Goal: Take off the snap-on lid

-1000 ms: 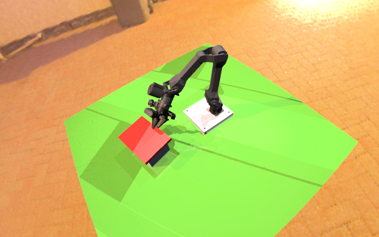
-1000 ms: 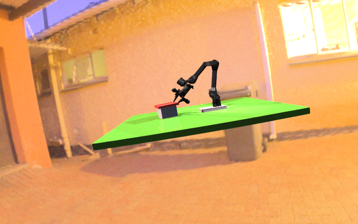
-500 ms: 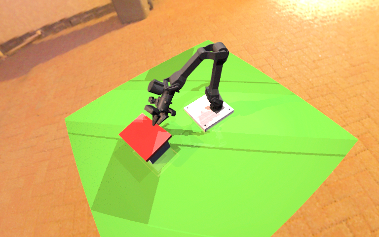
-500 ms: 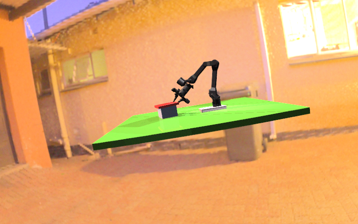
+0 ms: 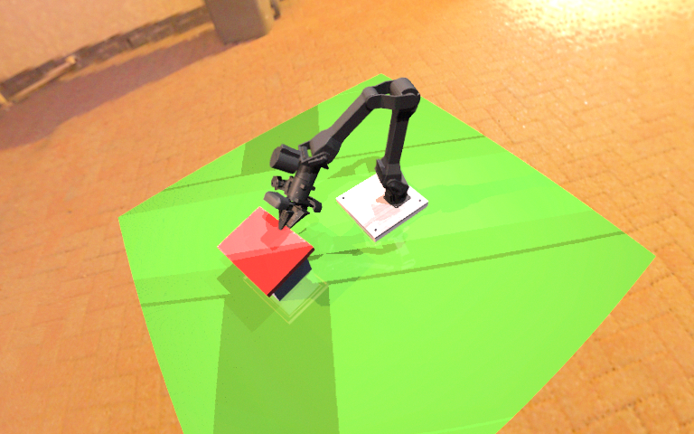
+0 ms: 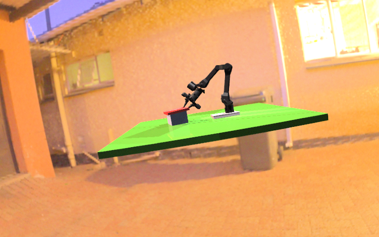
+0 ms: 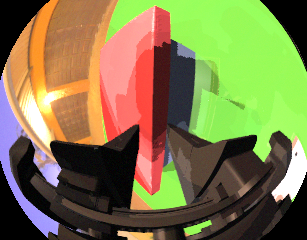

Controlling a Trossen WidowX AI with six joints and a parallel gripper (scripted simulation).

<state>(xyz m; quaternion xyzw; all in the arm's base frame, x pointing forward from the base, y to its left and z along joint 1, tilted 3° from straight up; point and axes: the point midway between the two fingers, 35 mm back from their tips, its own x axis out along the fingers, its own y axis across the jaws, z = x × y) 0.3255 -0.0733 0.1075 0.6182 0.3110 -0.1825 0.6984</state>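
Now: the red lid 70 mm ahead of my gripper tip and 10 mm to the left of it. Round my gripper tip: storage box 70 mm ahead, 50 mm below, 10 mm to the left.
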